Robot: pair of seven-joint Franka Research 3 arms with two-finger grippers.
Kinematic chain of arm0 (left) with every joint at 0, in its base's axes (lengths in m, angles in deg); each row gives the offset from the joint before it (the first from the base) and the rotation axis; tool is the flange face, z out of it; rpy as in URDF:
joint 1: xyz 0 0 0.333 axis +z
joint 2: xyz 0 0 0 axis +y
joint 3: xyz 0 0 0.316 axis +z
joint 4: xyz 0.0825 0 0 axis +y
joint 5: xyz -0.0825 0 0.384 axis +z
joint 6: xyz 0 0 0 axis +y
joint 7: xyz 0.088 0 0 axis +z
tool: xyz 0 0 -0.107 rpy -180 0 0
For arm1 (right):
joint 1: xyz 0 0 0.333 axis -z
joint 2: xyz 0 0 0 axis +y
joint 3: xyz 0 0 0.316 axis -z
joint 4: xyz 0.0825 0 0 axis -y
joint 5: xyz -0.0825 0 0.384 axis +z
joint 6: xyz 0 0 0 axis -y
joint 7: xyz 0.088 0 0 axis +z
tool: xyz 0 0 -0.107 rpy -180 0 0
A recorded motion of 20 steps. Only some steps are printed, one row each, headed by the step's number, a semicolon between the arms.
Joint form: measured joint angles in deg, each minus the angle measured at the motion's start. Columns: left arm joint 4, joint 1, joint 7, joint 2, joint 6, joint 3, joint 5; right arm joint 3, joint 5, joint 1, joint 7, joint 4, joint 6, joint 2.
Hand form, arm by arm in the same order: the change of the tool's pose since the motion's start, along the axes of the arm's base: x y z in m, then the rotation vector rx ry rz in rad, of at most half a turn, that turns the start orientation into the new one. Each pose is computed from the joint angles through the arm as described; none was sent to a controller.
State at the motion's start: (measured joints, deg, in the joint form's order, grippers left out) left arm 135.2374 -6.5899 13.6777 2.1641 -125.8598 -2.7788 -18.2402; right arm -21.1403 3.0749 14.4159 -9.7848 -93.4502 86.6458 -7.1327
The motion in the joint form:
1: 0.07 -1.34 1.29 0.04 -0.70 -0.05 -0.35; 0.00 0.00 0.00 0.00 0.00 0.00 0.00
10: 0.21 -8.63 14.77 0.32 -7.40 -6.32 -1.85; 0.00 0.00 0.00 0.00 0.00 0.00 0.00
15: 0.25 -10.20 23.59 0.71 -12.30 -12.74 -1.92; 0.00 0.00 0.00 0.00 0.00 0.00 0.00
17: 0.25 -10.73 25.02 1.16 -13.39 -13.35 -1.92; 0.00 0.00 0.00 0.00 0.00 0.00 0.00
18: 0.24 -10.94 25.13 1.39 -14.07 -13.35 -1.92; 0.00 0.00 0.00 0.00 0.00 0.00 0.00
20: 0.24 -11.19 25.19 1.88 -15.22 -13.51 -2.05; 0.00 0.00 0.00 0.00 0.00 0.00 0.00
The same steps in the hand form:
1: -0.0012 -0.0113 0.0000 0.0016 -0.0042 0.0043; 0.0000 0.0000 0.0000 0.0000 0.0000 0.0000
10: -0.0249 -0.1200 0.0049 0.0179 -0.0534 0.0396; 0.0000 0.0000 0.0000 0.0000 0.0000 0.0000
15: -0.0490 -0.1815 0.0085 0.0154 -0.0916 0.0712; 0.0000 0.0000 0.0000 0.0000 0.0000 0.0000
17: -0.0526 -0.1901 0.0064 0.0144 -0.0959 0.0802; 0.0000 0.0000 0.0000 0.0000 0.0000 0.0000
18: -0.0523 -0.1918 0.0055 0.0119 -0.1026 0.0814; 0.0000 0.0000 0.0000 0.0000 0.0000 0.0000
20: -0.0524 -0.1950 0.0030 0.0068 -0.1116 0.0822; 0.0000 0.0000 0.0000 0.0000 0.0000 0.0000

